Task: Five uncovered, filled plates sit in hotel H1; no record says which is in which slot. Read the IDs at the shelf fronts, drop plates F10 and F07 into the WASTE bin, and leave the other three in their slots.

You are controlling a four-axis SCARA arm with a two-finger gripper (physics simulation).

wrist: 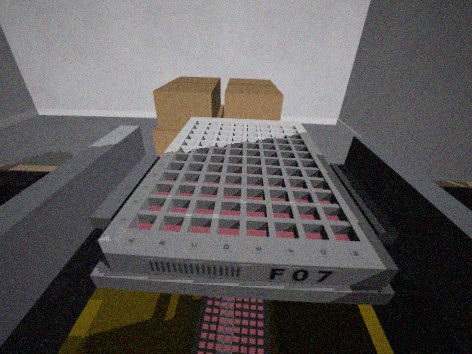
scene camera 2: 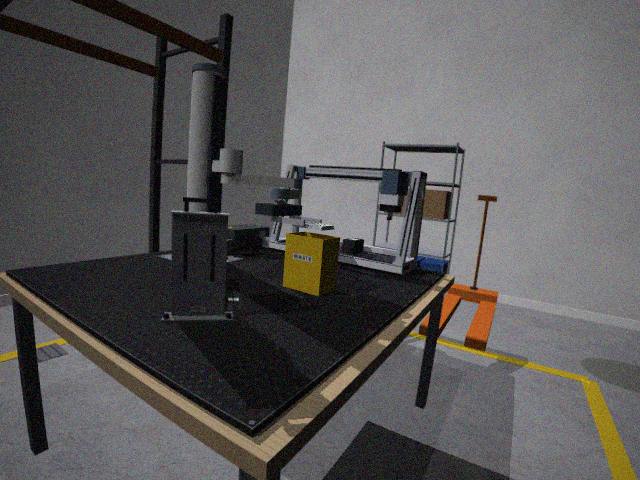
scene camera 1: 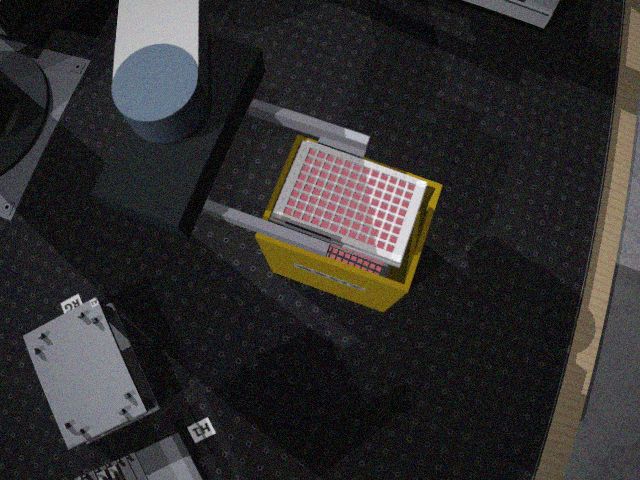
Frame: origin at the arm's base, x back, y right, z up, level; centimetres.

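Seen in the pictures: gripper, fingertip midpoint: [wrist: 244, 150] [scene camera 2: 313, 222] [scene camera 1: 348, 196].
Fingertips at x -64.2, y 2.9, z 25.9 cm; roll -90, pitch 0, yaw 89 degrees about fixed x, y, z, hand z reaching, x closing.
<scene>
Offsets run from my fingertips to a thing's top centre.
The filled plate F07 @(dy +0.0, dx -0.2, dz -0.4 cm) [scene camera 1: 354, 198] [scene camera 2: 324, 227] [wrist: 300, 276] is level, with its ID readable at its near edge in the wrist view. My gripper [scene camera 1: 328, 191] [wrist: 244, 150] is shut on its two long sides. The plate is over the opening of the yellow WASTE bin @(dy -0.3, dx -0.4, dz -4.7 cm) [scene camera 1: 336, 293] [scene camera 2: 302, 276] [wrist: 117, 315], and in scene camera 2 it shows a little above the rim. Another filled plate @(dy -0.1, dx -0.8, dz -22.6 cm) [scene camera 1: 356, 259] [wrist: 232, 327] lies inside the bin below; its ID does not show. Hotel H1 [scene camera 1: 170, 457] [scene camera 2: 199, 258] shows partly; its shelf-front IDs cannot be read.
A light grey station @(dy +27.2, dx +25.8, dz -17.7 cm) [scene camera 1: 85, 374] with pegs and an RG tag stands beside H1 at the lower left in scene camera 1. A gantry machine [scene camera 2: 415, 222] stands behind the bin. The wooden table edge [scene camera 1: 560, 413] [scene camera 2: 356, 372] runs beyond the bin.
</scene>
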